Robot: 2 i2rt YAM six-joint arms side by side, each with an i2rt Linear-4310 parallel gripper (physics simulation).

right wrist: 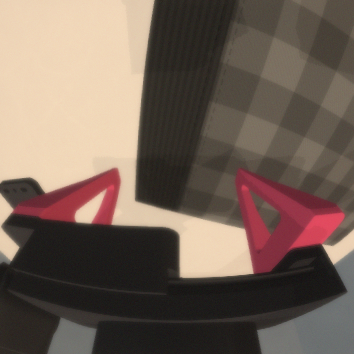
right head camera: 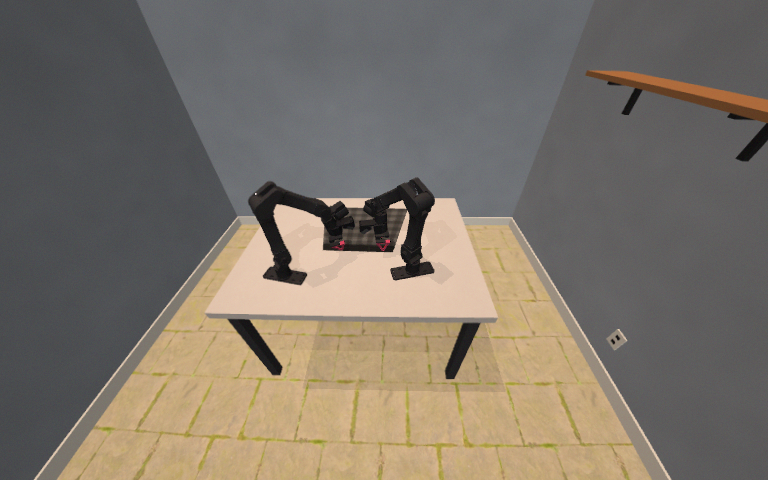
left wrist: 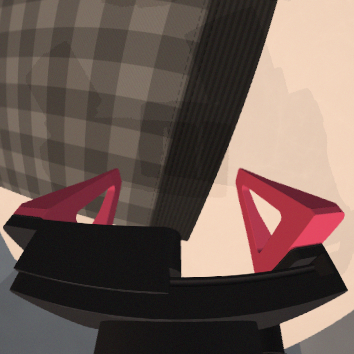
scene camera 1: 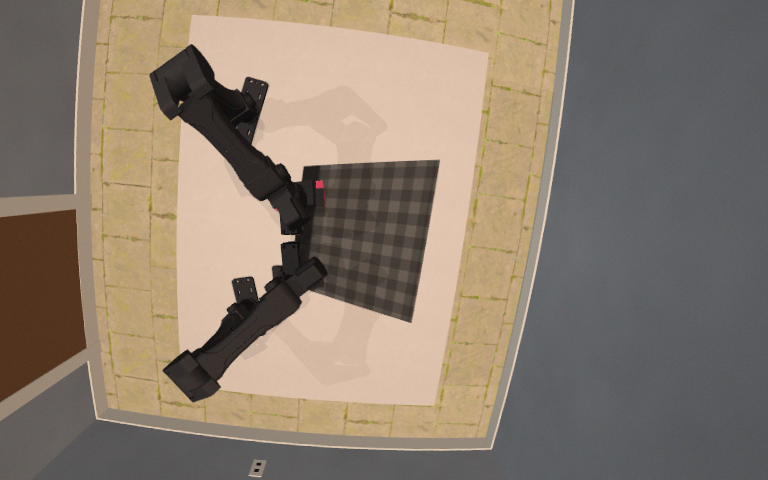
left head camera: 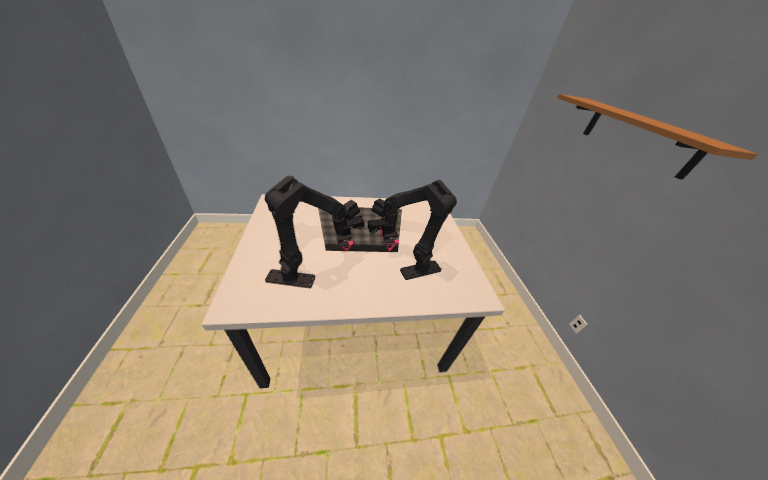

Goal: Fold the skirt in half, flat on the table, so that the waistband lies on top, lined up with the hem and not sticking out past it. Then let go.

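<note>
The grey checked skirt [left head camera: 368, 233] [right head camera: 365, 234] [scene camera 1: 373, 237] [left wrist: 100, 100] [right wrist: 280, 110] lies flat and unfolded on the table. Its dark ribbed waistband [scene camera 1: 310, 173] [left wrist: 215, 100] [right wrist: 175, 100] runs along the edge nearest the arm bases; the wider hem lies on the far side. My left gripper [left head camera: 346, 245] [right head camera: 339, 245] [left wrist: 177, 174] is open and empty, its fingertips either side of the waistband near one end. My right gripper [left head camera: 391, 244] [right head camera: 384, 244] [right wrist: 177, 174] is open and empty, astride the waistband near its other end. In scene camera 1 the right fingertips are hidden under the arm.
The pale table [left head camera: 351, 300] [right head camera: 351, 297] [scene camera 1: 396, 84] carries both arm bases on the near side of the skirt. The two wrists stand close together over the waistband side. An orange-brown shelf [left head camera: 651, 121] [right head camera: 679, 90] hangs on the wall at the right, away from the table.
</note>
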